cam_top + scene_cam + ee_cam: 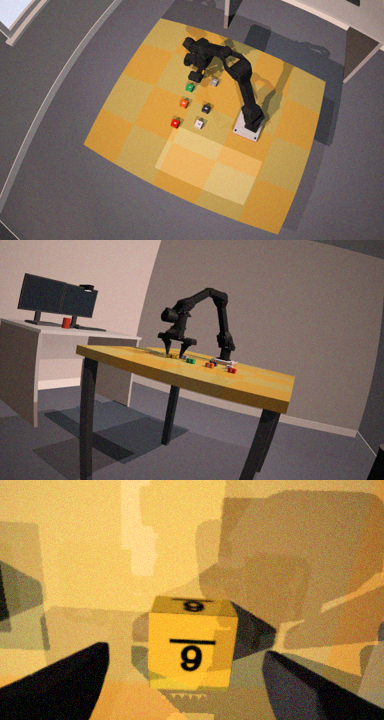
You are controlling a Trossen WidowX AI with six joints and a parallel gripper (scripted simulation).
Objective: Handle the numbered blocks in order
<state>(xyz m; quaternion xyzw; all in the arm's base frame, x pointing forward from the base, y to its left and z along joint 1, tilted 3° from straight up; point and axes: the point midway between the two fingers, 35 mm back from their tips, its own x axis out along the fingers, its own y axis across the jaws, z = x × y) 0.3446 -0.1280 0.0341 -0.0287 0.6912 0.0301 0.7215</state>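
My gripper tip is 1 cm short of the yellow block. Also, from my gripper tip: green block 10 cm to the left, 1 cm ahead; grey block 8 cm behind, 2 cm to the left; orange block 19 cm to the left, 1 cm behind.
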